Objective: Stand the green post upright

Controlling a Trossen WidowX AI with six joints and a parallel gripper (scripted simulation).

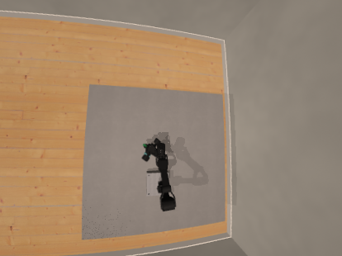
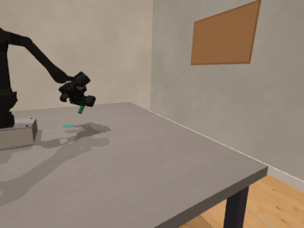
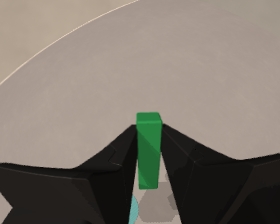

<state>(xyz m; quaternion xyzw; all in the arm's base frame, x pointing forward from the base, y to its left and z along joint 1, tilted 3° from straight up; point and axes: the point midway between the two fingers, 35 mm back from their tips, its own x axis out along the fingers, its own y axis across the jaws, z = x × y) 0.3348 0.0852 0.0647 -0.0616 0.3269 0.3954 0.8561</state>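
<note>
My gripper is now 8 cm past the cyan circle and 13 cm above it. The rest, counted from my hand: green post: 1 cm to the left, 4 cm below.
</note>
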